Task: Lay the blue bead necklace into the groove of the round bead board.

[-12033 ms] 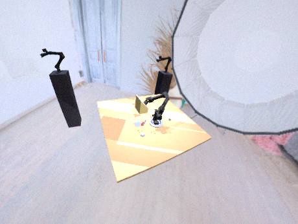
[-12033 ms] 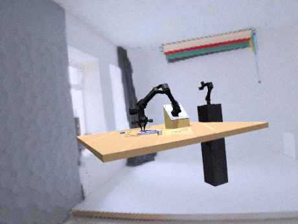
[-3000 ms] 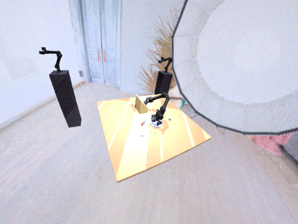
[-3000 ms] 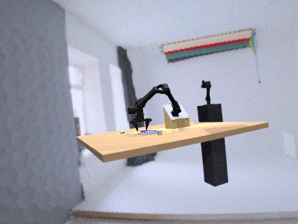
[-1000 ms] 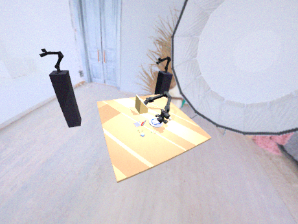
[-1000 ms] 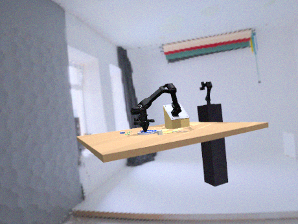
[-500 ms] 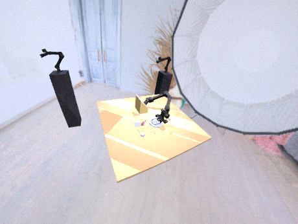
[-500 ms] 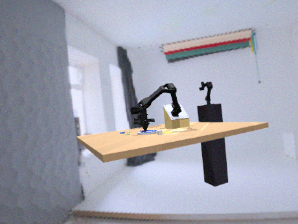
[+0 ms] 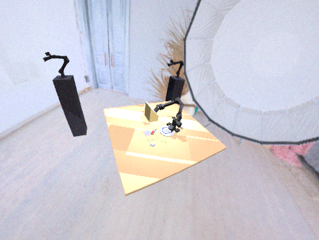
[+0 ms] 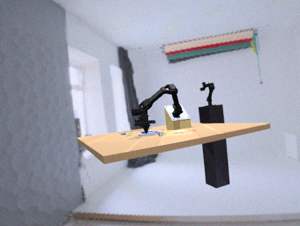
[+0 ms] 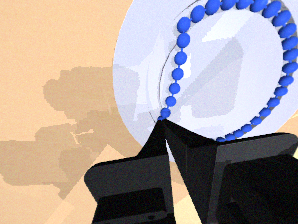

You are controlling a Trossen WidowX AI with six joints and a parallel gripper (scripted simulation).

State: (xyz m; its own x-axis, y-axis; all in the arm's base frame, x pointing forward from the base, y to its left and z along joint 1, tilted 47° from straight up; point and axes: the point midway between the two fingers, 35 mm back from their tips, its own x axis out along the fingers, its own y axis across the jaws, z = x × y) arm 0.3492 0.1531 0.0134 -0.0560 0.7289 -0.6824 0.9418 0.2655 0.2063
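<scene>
My gripper tip is 5 cm past the round bead board, 4 cm to the left of it and 1 cm above it. The rest, counted from my gripper tip: yellow flat piece 18 cm behind, 12 cm to the left, 2 cm below; then red-and-grey object 7 cm behind, 23 cm to the right, 1 cm below; then white cylinder 5 cm behind, 19 cm to the left.
</scene>
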